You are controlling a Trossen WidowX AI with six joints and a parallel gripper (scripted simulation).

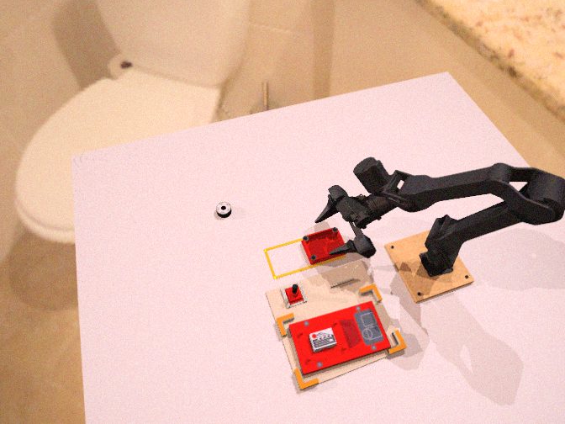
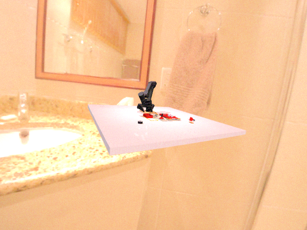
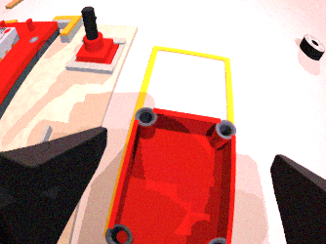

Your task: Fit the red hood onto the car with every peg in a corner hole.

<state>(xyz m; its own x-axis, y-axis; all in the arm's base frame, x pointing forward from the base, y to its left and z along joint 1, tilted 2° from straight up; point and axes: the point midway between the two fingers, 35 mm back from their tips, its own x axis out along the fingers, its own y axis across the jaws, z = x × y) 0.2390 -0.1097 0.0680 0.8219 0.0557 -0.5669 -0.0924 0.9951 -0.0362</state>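
My gripper tip is 1 cm past the red hood and 4 cm above it. Round my gripper tip: white engine block (6 cm ahead, 23 cm to the left, 3 cm below).
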